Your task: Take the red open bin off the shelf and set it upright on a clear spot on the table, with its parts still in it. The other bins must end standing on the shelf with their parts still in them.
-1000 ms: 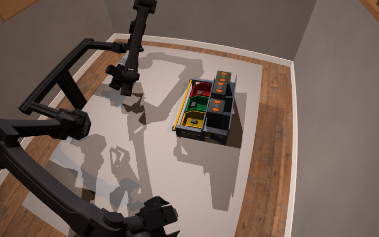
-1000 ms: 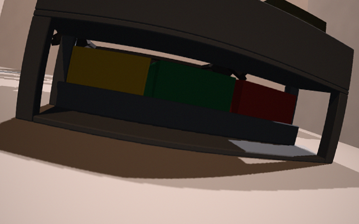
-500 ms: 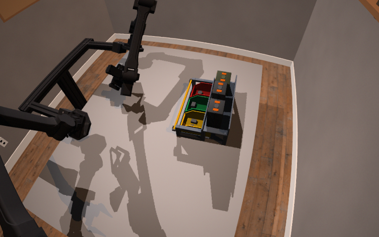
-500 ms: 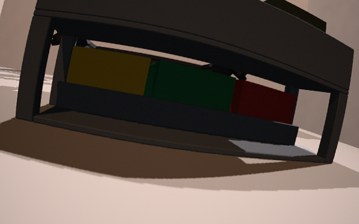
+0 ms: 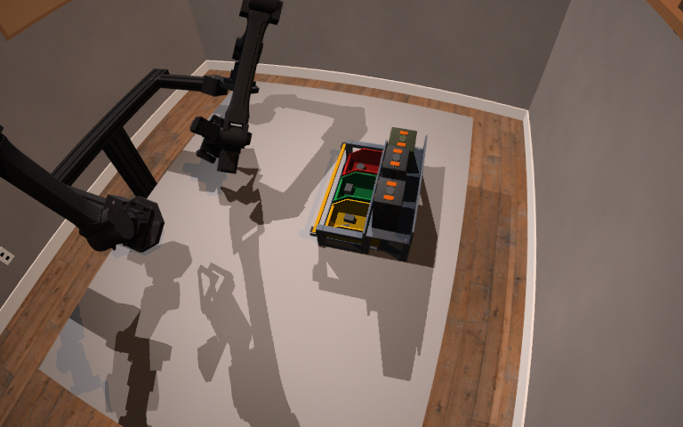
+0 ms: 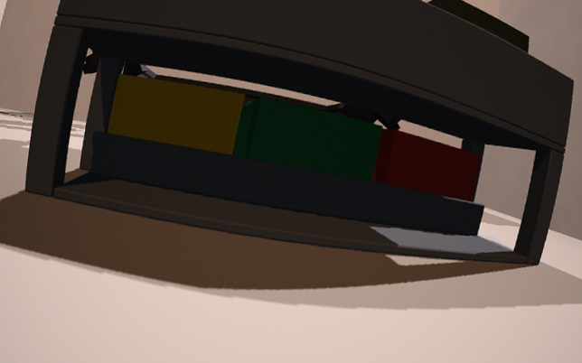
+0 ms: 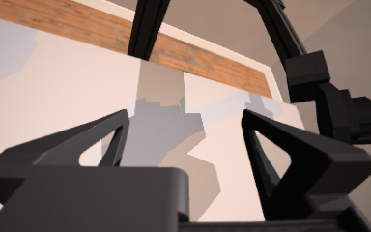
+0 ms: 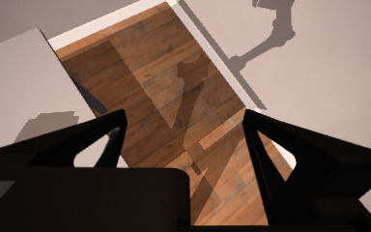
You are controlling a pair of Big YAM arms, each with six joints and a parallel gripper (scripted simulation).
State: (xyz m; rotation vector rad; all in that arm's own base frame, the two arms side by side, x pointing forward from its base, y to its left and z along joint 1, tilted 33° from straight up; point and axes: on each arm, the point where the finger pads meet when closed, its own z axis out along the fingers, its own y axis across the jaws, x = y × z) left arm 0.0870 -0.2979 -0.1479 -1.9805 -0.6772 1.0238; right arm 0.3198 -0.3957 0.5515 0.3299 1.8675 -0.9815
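The green bin lies 520 mm ahead of my left hand, 160 mm below it and 30 mm to the left of it. The rest, counted from my left hand: red open bin 520 mm ahead, 160 mm below, 140 mm to the left; then grey shelf 550 mm ahead, 140 mm below, 30 mm to the left.
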